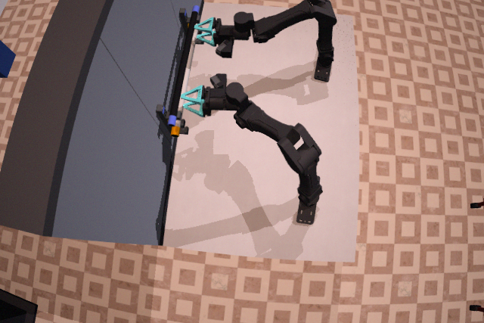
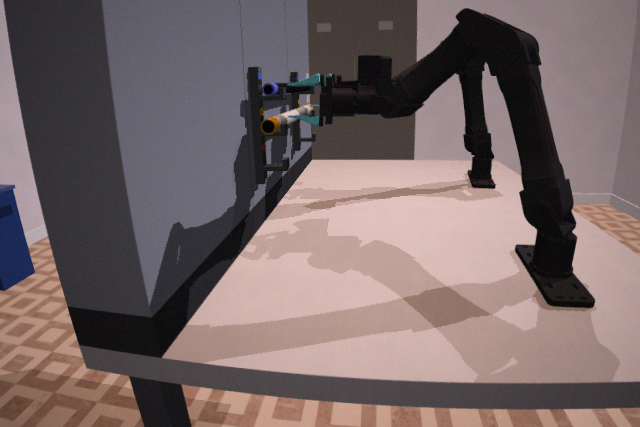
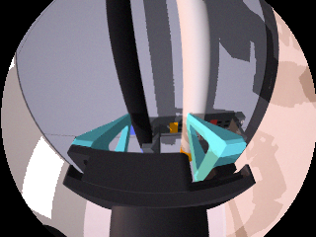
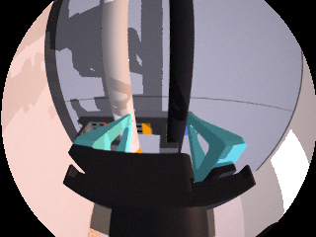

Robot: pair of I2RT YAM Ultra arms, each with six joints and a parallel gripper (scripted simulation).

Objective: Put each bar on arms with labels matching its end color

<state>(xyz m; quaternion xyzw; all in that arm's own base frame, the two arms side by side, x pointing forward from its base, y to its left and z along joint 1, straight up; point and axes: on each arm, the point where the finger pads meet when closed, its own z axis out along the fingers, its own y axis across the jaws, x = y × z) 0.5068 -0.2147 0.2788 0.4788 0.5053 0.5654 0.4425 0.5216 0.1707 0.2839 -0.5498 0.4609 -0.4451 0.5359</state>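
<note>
Right now the dark metal bar is 150 mm to the left of my right hand, 20 mm above it and 10 mm ahead of it. The rest, counted from my right hand: pale metal bar (150 mm to the left, 50 mm below, 10 mm ahead); then tall grey wall panel (210 mm to the left, 140 mm above, 120 mm ahead).
</note>
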